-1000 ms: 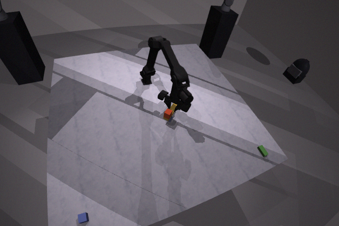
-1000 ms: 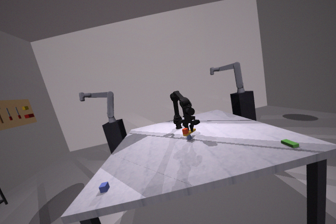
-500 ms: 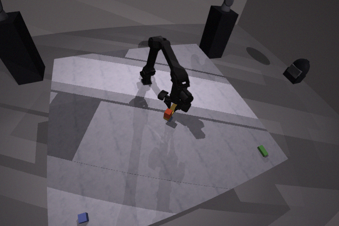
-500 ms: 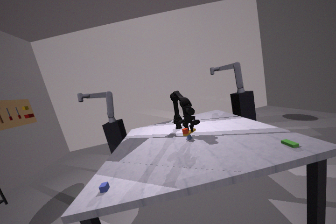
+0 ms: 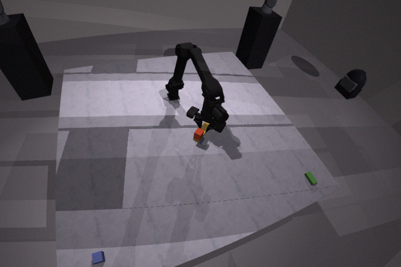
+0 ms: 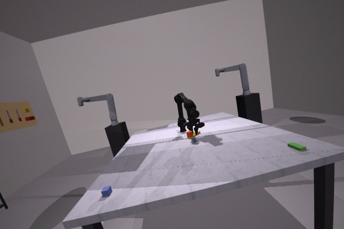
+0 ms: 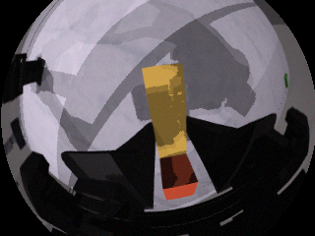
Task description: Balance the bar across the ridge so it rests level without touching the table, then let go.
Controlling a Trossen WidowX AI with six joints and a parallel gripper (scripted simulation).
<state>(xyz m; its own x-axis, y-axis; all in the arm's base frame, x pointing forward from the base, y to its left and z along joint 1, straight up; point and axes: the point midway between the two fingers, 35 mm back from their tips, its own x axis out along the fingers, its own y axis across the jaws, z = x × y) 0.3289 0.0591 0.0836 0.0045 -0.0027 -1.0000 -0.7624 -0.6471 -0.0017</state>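
Right now my gripper tip is 20 mm short of the yellow bar, 30 mm to the left of it and 20 mm below it. Also, from my gripper tip: blue cube (410 mm ahead, 560 mm to the right, 30 mm below); then green flat block (410 mm ahead, 440 mm to the left, 40 mm below).
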